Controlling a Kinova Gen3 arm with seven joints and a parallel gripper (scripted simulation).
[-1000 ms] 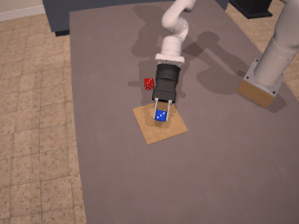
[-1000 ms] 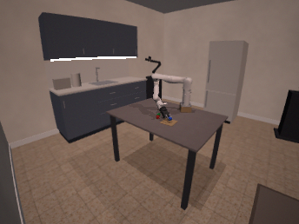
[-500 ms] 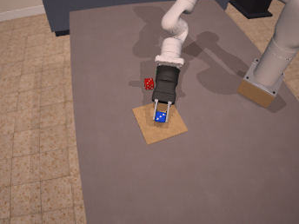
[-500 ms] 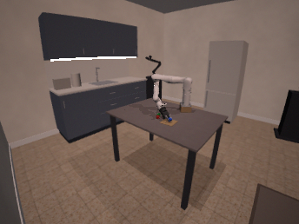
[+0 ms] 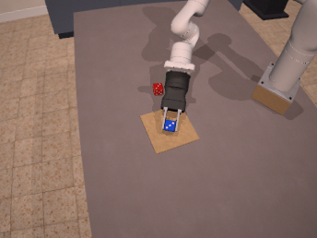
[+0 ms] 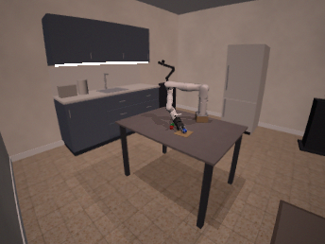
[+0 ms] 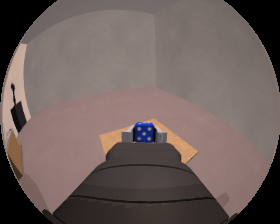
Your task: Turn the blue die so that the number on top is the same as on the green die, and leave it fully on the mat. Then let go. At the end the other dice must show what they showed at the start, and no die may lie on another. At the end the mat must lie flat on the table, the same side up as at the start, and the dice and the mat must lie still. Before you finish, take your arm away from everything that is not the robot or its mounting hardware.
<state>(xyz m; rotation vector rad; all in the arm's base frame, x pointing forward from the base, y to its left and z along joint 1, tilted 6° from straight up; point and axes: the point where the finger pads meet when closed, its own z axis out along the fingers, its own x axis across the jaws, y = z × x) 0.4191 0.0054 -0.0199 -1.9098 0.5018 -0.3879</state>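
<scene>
The blue die lies right at my hand. Round my hand: red die (2 cm behind, 15 cm to the right, 1 cm below); then tan mat (1 cm to the right, 3 cm below); then green die (8 cm behind, 19 cm to the right, 1 cm below).
</scene>
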